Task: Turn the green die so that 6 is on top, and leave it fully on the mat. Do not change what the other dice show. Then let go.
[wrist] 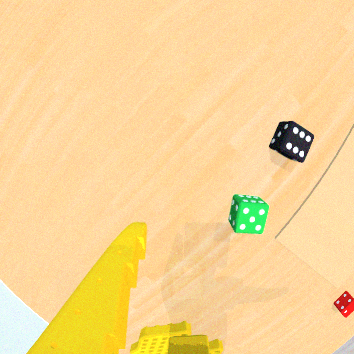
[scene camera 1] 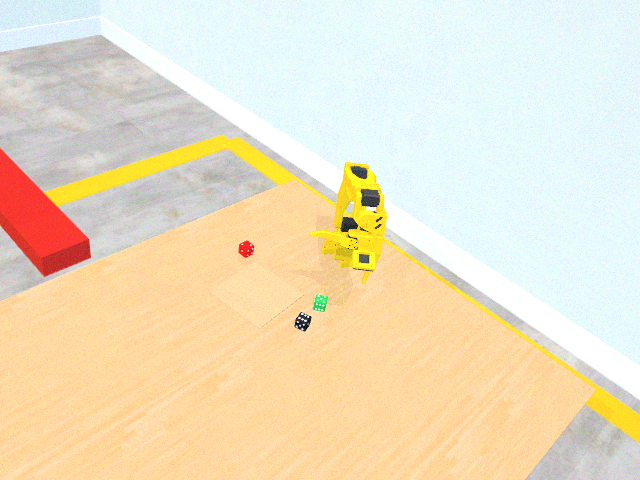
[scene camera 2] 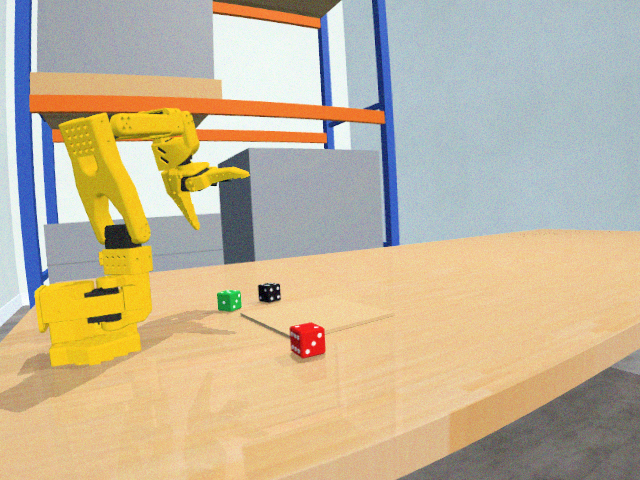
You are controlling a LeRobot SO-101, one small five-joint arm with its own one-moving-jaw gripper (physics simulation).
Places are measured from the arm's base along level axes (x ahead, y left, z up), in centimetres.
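Pixels of known places: hand at its tool point: [wrist: 145, 235] [scene camera 1: 361, 280] [scene camera 2: 198, 227]; arm's base at its link origin: [wrist: 188, 340] [scene camera 1: 338, 256] [scene camera 2: 115, 345].
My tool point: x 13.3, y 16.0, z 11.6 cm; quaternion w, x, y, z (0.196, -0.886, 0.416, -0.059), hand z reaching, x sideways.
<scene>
For each thing: its top centre in the pictures, then the offset to it from my tool point.
- green die at its top centre: [wrist: 251, 219] [scene camera 2: 228, 291] [scene camera 1: 321, 298] dx +2.2, dy -7.0, dz -9.1 cm
- thin wooden mat at its top centre: [scene camera 2: 314, 313] [scene camera 1: 257, 292] dx +10.2, dy -17.6, dz -11.2 cm
- black die at its top centre: [wrist: 298, 141] [scene camera 2: 268, 284] [scene camera 1: 303, 317] dx +8.9, dy -5.3, dz -9.1 cm
- red die at its top centre: [scene camera 2: 306, 326] [wrist: 350, 309] [scene camera 1: 246, 244] dx +3.6, dy -29.0, dz -9.1 cm
The green die [scene camera 1: 320, 302] [scene camera 2: 229, 300] [wrist: 250, 215] lies flat on the table just outside the nearest corner of the thin wooden mat [scene camera 1: 256, 294] [scene camera 2: 320, 314] [wrist: 332, 220]. Its top shows 5 in the wrist view, and a side face with 6 faces away from the arm. The black die [scene camera 1: 302, 321] [scene camera 2: 269, 292] [wrist: 292, 141] stands close by, off the mat, with 6 on top. My gripper [scene camera 1: 339, 257] [scene camera 2: 222, 200] is wide open and empty, high above the table and short of the green die. One notched jaw shows in the wrist view; the moving jaw is out of that picture.
The red die [scene camera 1: 246, 249] [scene camera 2: 307, 340] [wrist: 344, 304] sits off the mat on its far side from the black die. The arm's base stands at the table edge near the wall. A storage rack [scene camera 2: 258, 107] and a grey box [scene camera 2: 320, 201] stand behind the table.
</scene>
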